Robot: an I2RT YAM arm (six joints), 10 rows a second.
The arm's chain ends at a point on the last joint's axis. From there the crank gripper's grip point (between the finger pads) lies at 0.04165 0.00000 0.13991 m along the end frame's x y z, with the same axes.
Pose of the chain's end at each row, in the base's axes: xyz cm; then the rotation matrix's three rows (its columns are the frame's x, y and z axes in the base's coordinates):
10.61 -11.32 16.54; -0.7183 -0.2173 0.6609; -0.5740 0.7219 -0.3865; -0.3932 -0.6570 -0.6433
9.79 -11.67 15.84; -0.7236 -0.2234 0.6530; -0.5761 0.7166 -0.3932; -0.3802 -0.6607 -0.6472
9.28 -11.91 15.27; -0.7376 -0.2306 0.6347; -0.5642 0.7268 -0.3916; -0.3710 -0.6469 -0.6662
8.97 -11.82 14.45; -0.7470 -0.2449 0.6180; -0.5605 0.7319 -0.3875; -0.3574 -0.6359 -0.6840
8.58 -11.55 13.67; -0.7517 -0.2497 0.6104; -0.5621 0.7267 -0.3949; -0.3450 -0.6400 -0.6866
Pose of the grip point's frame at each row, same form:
16.86 -19.12 5.90; -0.7183 -0.2173 0.6609; -0.5740 0.7219 -0.3865; -0.3932 -0.6570 -0.6433
15.91 -19.57 5.20; -0.7236 -0.2234 0.6530; -0.5761 0.7166 -0.3932; -0.3802 -0.6607 -0.6472
15.09 -19.74 4.40; -0.7376 -0.2306 0.6347; -0.5642 0.7268 -0.3916; -0.3710 -0.6469 -0.6662
14.51 -19.58 3.39; -0.7470 -0.2449 0.6180; -0.5605 0.7319 -0.3875; -0.3574 -0.6359 -0.6840
13.99 -19.42 2.63; -0.7517 -0.2497 0.6104; -0.5621 0.7267 -0.3949; -0.3450 -0.6400 -0.6866

